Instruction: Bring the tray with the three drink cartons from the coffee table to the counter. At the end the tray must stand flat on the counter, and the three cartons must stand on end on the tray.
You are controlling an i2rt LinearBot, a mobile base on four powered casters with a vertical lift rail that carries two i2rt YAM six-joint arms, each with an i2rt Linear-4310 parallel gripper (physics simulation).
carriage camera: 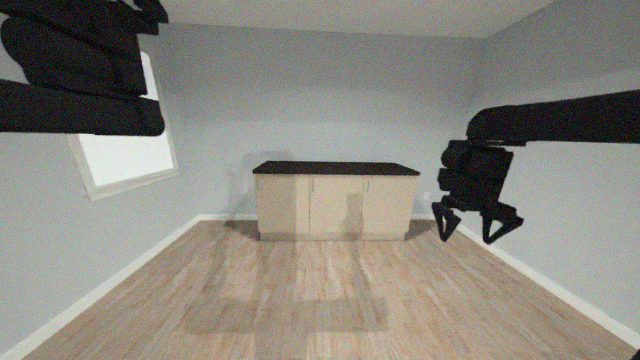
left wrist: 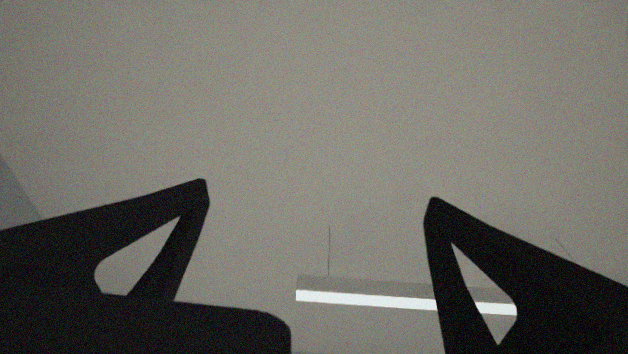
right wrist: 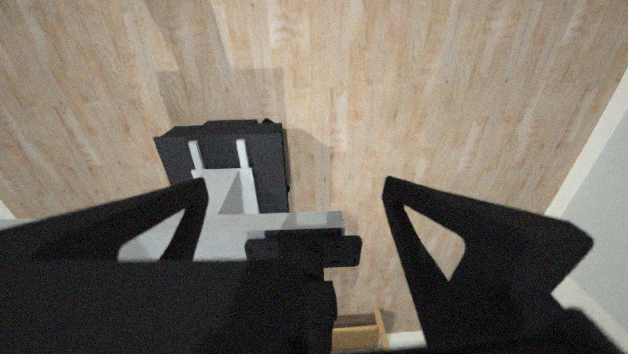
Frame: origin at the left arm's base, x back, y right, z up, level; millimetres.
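Seen in the pictures: left gripper, fingertip midpoint: [left wrist: 315, 200]; right gripper, fingertip midpoint: [carriage camera: 464, 241] [right wrist: 297, 187]; right arm's base, link origin: [right wrist: 304, 251].
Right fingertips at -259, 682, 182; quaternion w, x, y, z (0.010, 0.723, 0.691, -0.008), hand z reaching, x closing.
A point is followed by its place in that frame, as x, y, z.
The counter [carriage camera: 336, 168] @[-1834, 573, 23] stands against the far wall in the carriage view, with a dark top and three pale doors; no objects can be made out on its top. The tray, the three cartons and the coffee table cannot be made out in these views. My left gripper [left wrist: 315, 200] @[-281, 2, 684] is open and empty, pointing up at the ceiling; its arm is at the upper left of the carriage view. My right gripper [carriage camera: 466, 241] @[-259, 682, 182] [right wrist: 297, 187] @[-259, 682, 182] is open and empty, pointing down above the floor, at the right of the carriage view and well in front of the counter.
My black base [right wrist: 271, 172] @[173, 540, -588] with the pale rail parts shows below the right gripper in the right wrist view. Part of a tan wooden item [right wrist: 355, 337] @[2083, 1107, -737] shows at that view's bottom edge. A window [carriage camera: 125, 160] @[-1490, -1363, 131] is in the left wall. A lamp [left wrist: 365, 300] @[-1124, 156, 1190] hangs from the ceiling.
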